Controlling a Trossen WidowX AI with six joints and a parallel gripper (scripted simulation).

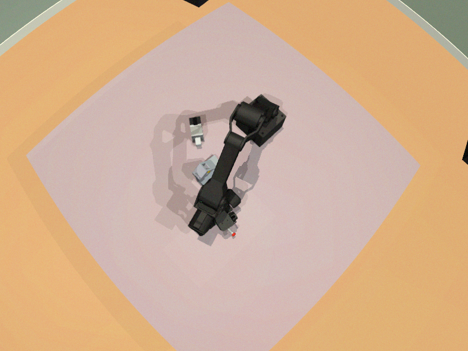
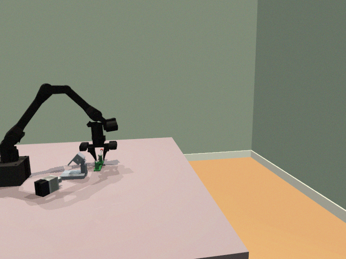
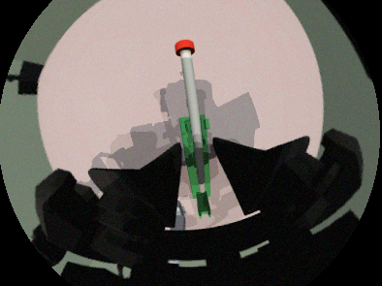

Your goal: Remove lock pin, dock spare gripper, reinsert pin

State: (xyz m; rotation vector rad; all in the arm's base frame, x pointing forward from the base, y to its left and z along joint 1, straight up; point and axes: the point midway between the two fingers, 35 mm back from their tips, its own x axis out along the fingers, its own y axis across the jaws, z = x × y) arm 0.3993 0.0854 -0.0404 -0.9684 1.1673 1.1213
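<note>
Now: gripper tip 40 mm to the left of the green holder and 10 mm past it. The rest, counted from my gripper tip: spare gripper 270 mm to the right, 220 mm behind, 10 mm above; then mount 140 mm to the right, 110 mm behind, 40 mm above.
</note>
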